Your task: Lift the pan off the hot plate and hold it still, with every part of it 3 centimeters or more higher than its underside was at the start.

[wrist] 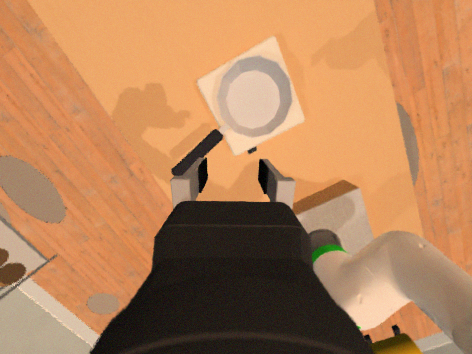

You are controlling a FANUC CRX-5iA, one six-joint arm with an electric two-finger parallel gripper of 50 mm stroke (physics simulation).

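Frame: origin at the arm's base, x right, y down, z ahead, level; centimetres.
Seen in the pictures: gripper, fingertip midpoint: [233, 169]; arm's base, origin of the base link: [318, 245].
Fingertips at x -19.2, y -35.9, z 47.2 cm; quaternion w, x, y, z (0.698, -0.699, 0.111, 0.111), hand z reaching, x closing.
Observation:
Offsets run from my fingertips to a thing's top centre. "spot": to the spot under its first point. Level surfaces: height alone.
The grey round pan [255, 96] sits on the square cream hot plate {spot: dx +16.8, dy +36.6, dz +19.1 cm} [272, 46], in the upper middle of the wrist view. Its black handle {dx -10.3, dy +27.3, dz -1.0 cm} [197, 151] points down and left, out past the hot plate's edge. A small black knob {dx +4.7, dy +37.9, dz -5.9 cm} [252, 150] shows at the hot plate's lower edge. My gripper [233, 169] is open and empty, with its fingers wide apart. It hangs above the table, below the pan in the view. The left finger's tip appears beside the handle's outer end and overlaps it slightly in the picture; the height gap between them cannot be told.
The orange table top {dy +42.9 cm} [150, 45] lies under the hot plate, with wooden floor on both sides. A grey-topped block with a brown side [327, 196] stands at the lower right, beside the arm's pale link [370, 280]. Shadows fall on the table left of the pan.

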